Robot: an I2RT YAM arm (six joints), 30 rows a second.
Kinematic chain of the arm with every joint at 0, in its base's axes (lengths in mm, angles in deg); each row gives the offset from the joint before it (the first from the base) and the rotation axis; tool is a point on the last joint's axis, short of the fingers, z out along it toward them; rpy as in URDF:
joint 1: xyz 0 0 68 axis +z
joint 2: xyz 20 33.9 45.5 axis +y
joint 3: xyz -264 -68.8 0 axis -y
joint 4: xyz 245 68.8 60 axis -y
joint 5: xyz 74 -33.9 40.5 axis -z
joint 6: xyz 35.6 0 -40.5 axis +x
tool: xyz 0 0 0 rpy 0 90 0
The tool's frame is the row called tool.
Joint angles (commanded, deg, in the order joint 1, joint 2, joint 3, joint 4, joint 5, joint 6), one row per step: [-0.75, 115.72, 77.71, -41.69, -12.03, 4.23]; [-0.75, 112.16, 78.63, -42.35, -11.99, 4.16]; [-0.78, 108.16, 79.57, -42.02, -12.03, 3.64]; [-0.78, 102.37, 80.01, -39.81, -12.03, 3.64]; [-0.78, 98.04, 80.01, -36.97, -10.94, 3.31]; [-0.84, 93.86, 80.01, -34.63, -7.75, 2.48]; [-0.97, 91.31, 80.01, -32.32, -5.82, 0.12]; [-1.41, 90.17, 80.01, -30.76, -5.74, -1.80]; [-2.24, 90.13, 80.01, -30.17, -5.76, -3.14]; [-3.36, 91.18, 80.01, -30.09, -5.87, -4.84]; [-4.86, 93.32, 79.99, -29.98, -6.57, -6.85]
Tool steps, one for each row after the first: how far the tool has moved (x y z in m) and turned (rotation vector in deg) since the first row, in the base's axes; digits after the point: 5 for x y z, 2 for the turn. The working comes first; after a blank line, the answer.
Tool pose at each row, in the base's axes (x y z in m, rotation vector in deg; the steps are taken from these numbers as rounded here): [0.38407, 0.00239, 0.14068, 5.74, 169.04, 18.28]; [0.38356, 0.00238, 0.16715, 4.93, 165.27, 17.96]; [0.38231, 0.00222, 0.19715, 3.29, 160.03, 17.54]; [0.37683, 0.00229, 0.23742, 1.89, 151.68, 16.91]; [0.37101, 0.00171, 0.26688, 0.80, 144.65, 14.85]; [0.36248, -0.00051, 0.29469, 0.46, 138.32, 10.12]; [0.35726, -0.00244, 0.31278, -1.64, 133.48, 6.36]; [0.35519, -0.00518, 0.32167, -3.44, 130.71, 4.88]; [0.35566, -0.01034, 0.32276, -4.05, 130.03, 3.71]; [0.35926, -0.01745, 0.31669, -4.73, 130.93, 2.46]; [0.36613, -0.02704, 0.30393, -5.60, 132.85, 1.74]

[-0.00051, -0.00001, 0.02647, -0.11, -3.83, 0.06]; [-0.00176, -0.00017, 0.05647, -0.27, -9.21, 0.53]; [-0.00724, -0.00010, 0.09674, -0.43, -17.65, 0.52]; [-0.01306, -0.00068, 0.12620, -1.70, -24.86, 0.38]; [-0.02159, -0.00290, 0.15401, -5.10, -31.44, -0.42]; [-0.02681, -0.00483, 0.17210, -8.07, -36.55, 0.43]; [-0.02888, -0.00757, 0.18099, -9.33, -39.46, 1.47]; [-0.02841, -0.01273, 0.18208, -10.31, -40.19, 1.82]; [-0.02481, -0.01984, 0.17601, -11.38, -39.34, 2.36]; [-0.01794, -0.02943, 0.16325, -12.03, -37.47, 3.20]
